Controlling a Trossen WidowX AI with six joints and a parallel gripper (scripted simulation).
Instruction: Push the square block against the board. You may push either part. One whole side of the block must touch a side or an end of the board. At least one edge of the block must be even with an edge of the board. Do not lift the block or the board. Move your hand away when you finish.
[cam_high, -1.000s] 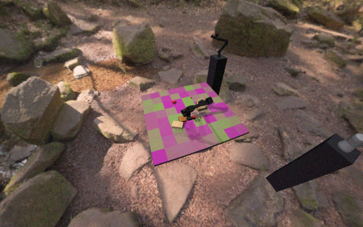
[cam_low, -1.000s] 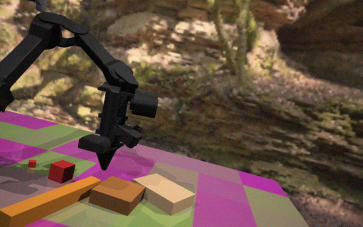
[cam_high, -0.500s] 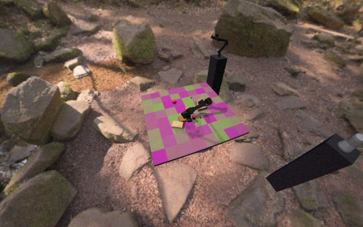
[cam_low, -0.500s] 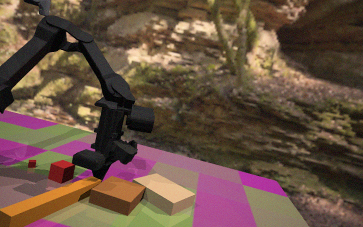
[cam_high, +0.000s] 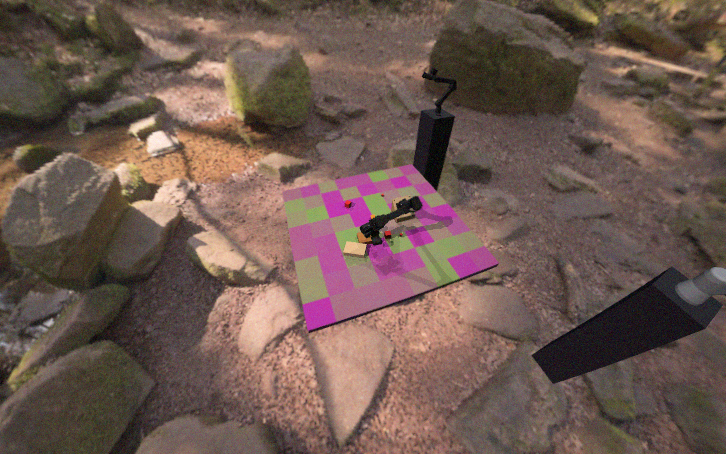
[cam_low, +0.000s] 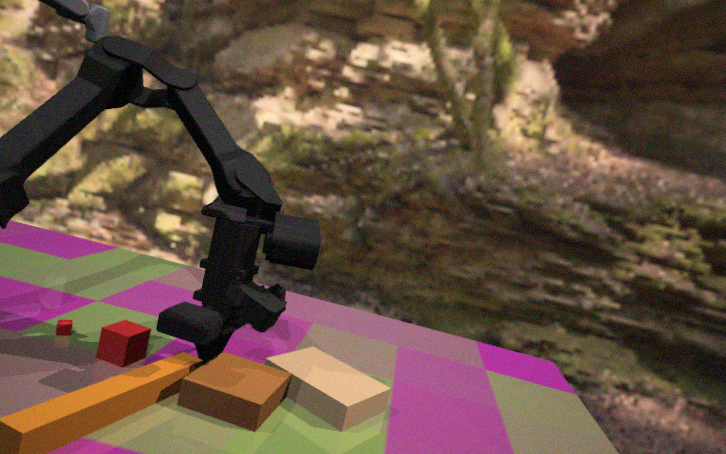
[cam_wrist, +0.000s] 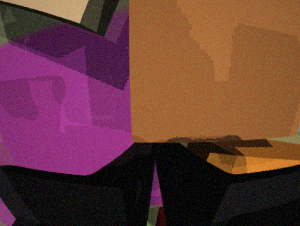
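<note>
Right now the square block is 50 mm ahead of my gripper tip, 50 mm to the right of it and 10 mm above it. From my gripper tip the other things lie so: orange board (50 mm behind, 130 mm to the right, 10 mm above); then tan rectangular block (150 mm ahead, 20 mm to the left, 10 mm above).
</note>
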